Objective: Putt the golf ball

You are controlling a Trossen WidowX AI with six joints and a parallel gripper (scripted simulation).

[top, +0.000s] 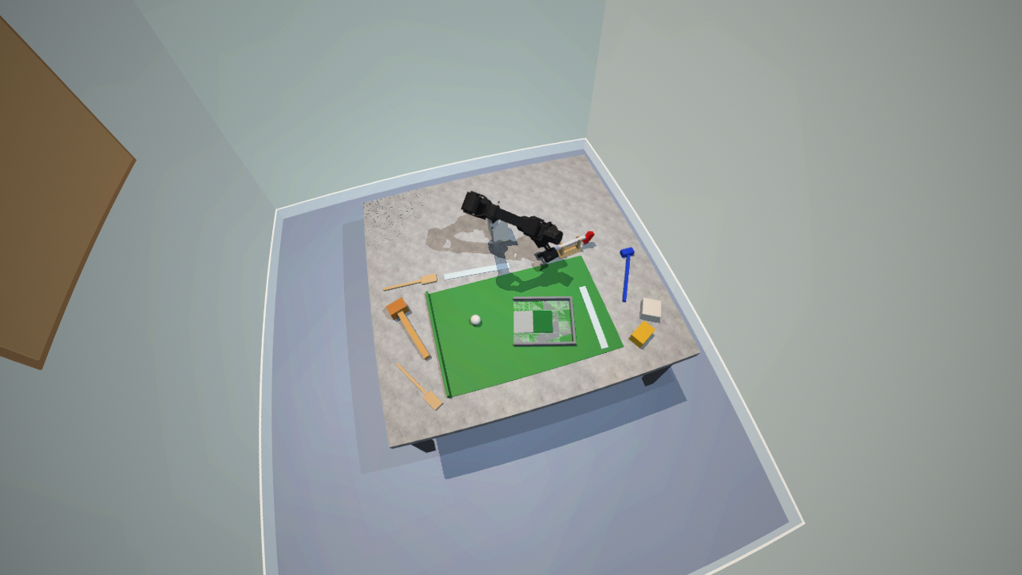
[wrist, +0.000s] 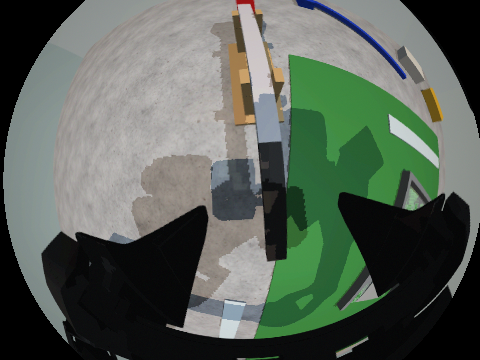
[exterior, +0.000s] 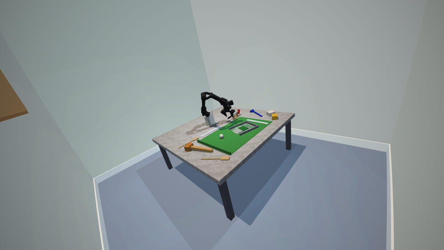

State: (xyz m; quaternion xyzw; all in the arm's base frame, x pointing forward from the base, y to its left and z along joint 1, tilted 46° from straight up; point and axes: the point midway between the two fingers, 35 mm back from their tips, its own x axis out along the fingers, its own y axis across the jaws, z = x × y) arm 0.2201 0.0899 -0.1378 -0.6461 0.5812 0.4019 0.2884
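My gripper tip is now 130 mm to the right of the wooden stand, 30 mm above it and 20 mm past it. Round my gripper tip: green mat: 260 mm ahead, 190 mm to the right, 70 mm below; blue putter: 340 mm to the left, 170 mm ahead, 50 mm below; white golf ball: 370 mm to the right, 220 mm ahead, 40 mm below.
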